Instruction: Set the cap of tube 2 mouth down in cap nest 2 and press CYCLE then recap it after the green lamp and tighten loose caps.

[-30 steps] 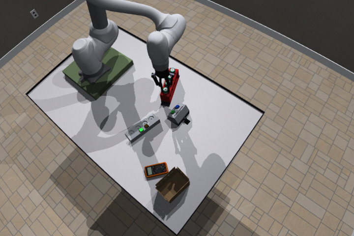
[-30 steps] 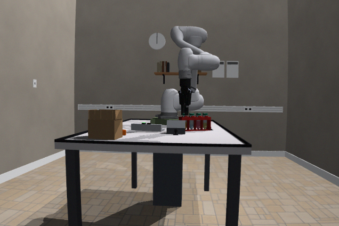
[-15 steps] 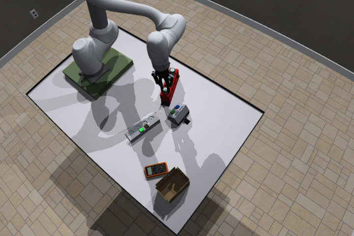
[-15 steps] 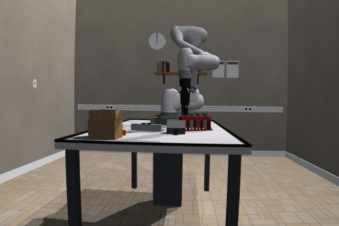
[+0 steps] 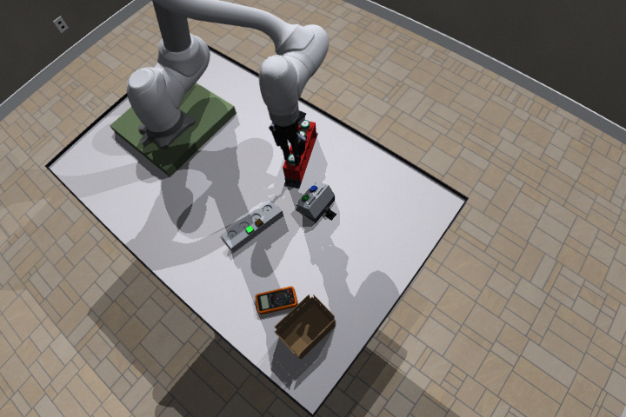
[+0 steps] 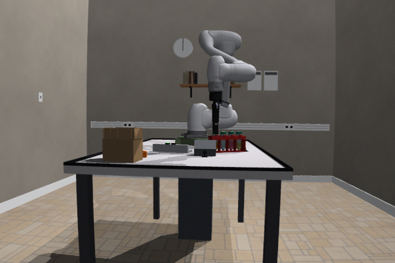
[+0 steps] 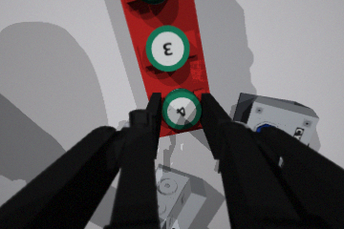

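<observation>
Right now the green key is 120 mm ahead of my hand, 70 mm to the right of it and 70 mm below it. Round my hand: orange multimeter 400 mm to the right, 260 mm ahead, 120 mm below; then grey key housing 140 mm ahead, 90 mm below, 50 mm to the right; then blue key 120 mm ahead, 70 mm below, 30 mm to the right.
</observation>
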